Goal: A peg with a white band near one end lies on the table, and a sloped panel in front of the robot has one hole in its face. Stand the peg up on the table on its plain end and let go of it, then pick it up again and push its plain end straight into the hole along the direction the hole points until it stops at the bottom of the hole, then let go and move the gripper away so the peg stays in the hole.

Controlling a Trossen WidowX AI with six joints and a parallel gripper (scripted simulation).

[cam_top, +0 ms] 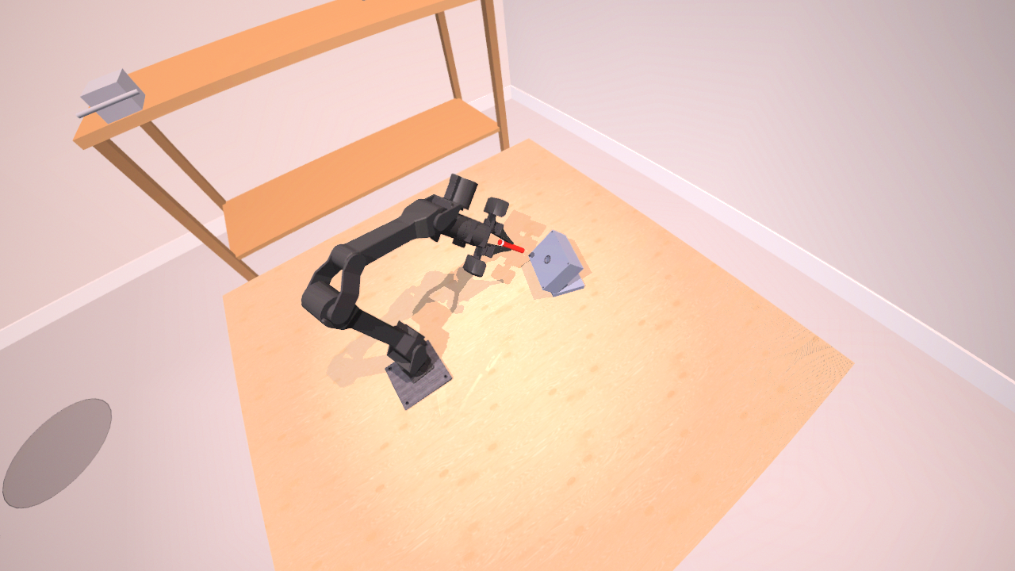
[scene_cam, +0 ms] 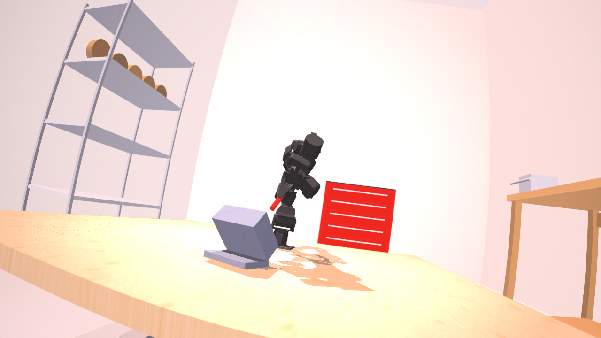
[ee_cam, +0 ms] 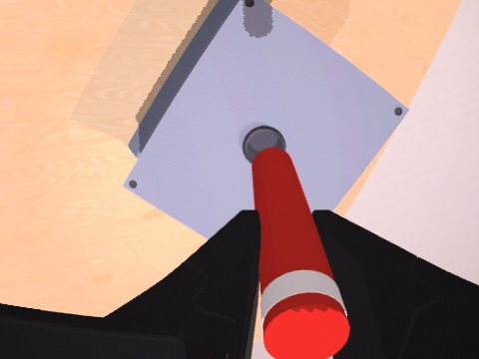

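My gripper tip is 100 mm short of the grey sloped panel, 100 mm above it and 50 mm to the left of it. From my gripper tip the other things lie so: red peg 10 mm to the left, 10 mm behind, 10 mm above.
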